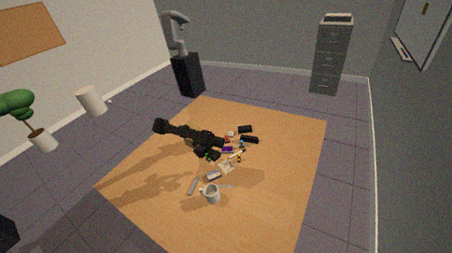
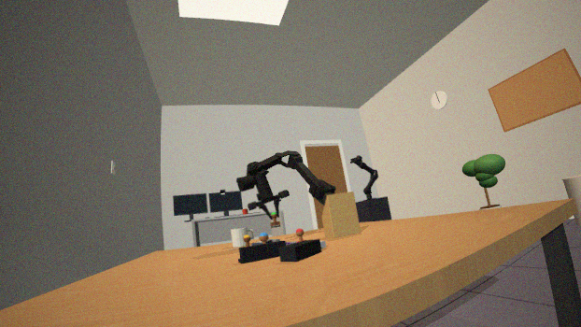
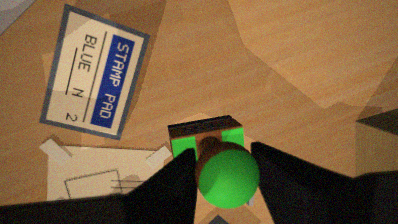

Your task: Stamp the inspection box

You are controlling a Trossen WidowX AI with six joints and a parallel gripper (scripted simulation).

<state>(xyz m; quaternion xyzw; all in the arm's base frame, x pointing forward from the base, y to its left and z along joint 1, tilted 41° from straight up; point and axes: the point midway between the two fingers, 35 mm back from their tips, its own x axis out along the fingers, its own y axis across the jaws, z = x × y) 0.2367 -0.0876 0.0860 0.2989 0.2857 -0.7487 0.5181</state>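
My gripper tip is 9 cm short of the cream card, 5 cm to the right of it and 11 cm above it. Also, from my gripper tip: purple ink pad 3 cm ahead, 18 cm to the left, 11 cm below; green-knobbed pass stamp 2 cm below; white mug 13 cm ahead, 18 cm to the right, 7 cm below.
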